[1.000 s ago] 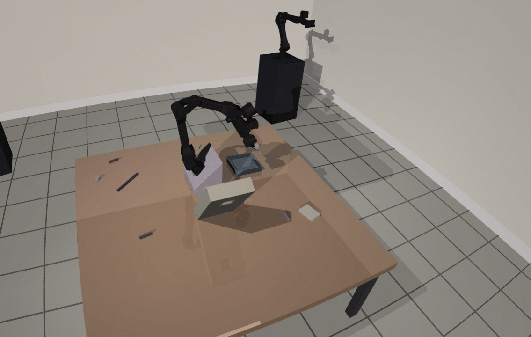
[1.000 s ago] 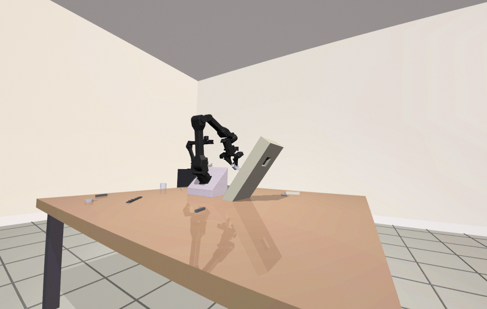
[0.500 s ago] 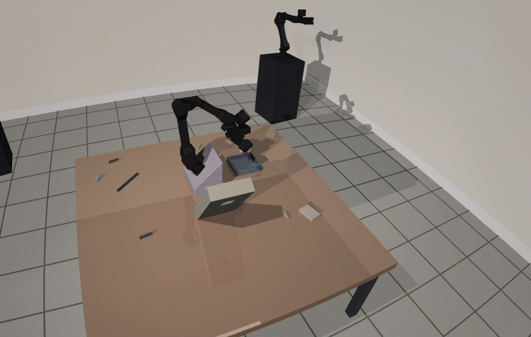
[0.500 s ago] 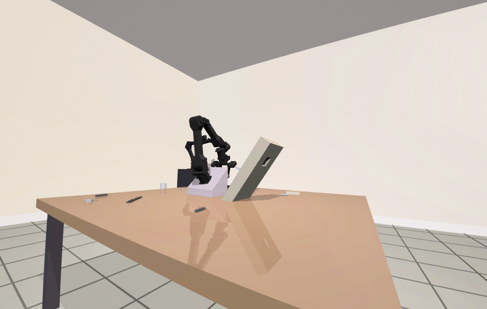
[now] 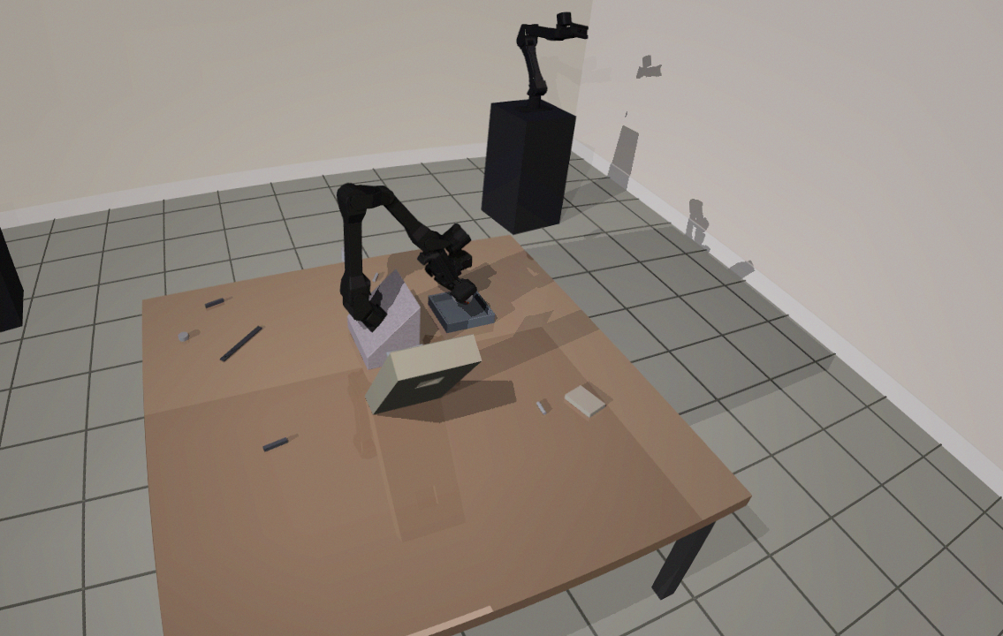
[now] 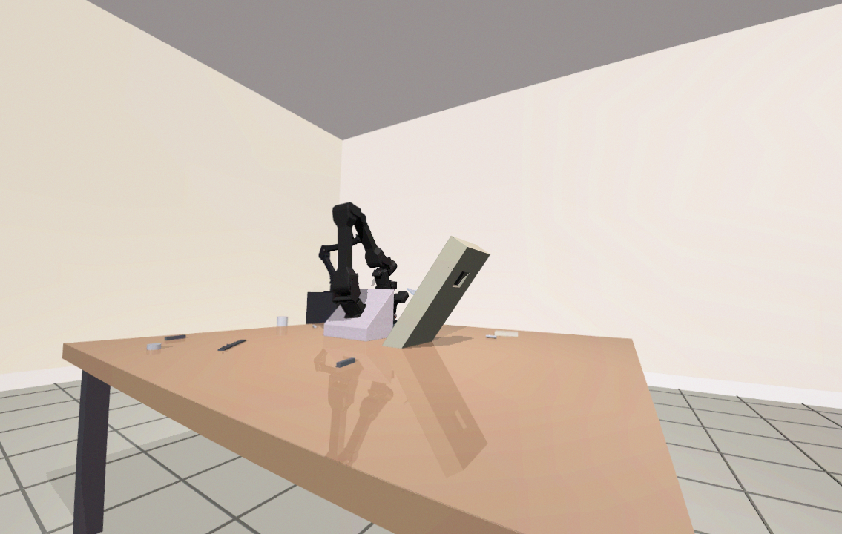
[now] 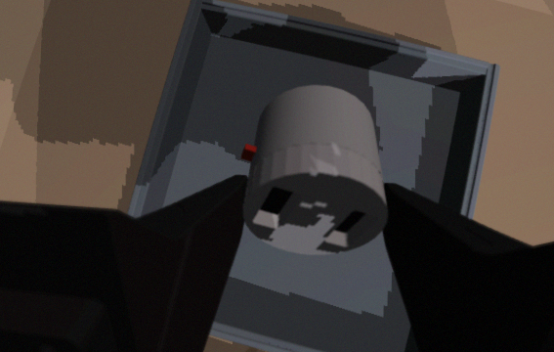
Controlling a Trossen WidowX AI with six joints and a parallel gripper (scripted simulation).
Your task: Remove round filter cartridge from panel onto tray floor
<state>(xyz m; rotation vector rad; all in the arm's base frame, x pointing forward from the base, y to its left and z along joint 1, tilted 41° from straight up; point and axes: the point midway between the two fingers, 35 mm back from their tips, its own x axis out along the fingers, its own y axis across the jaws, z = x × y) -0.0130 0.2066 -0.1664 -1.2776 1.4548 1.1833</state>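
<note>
The round filter cartridge lies right at my gripper tip. Round my gripper tip: dark tray: 60 mm below, 10 mm to the left; then pale block: 480 mm ahead, 90 mm to the left, 60 mm below; then beige service panel: 330 mm to the right, 330 mm ahead, 90 mm above.
</note>
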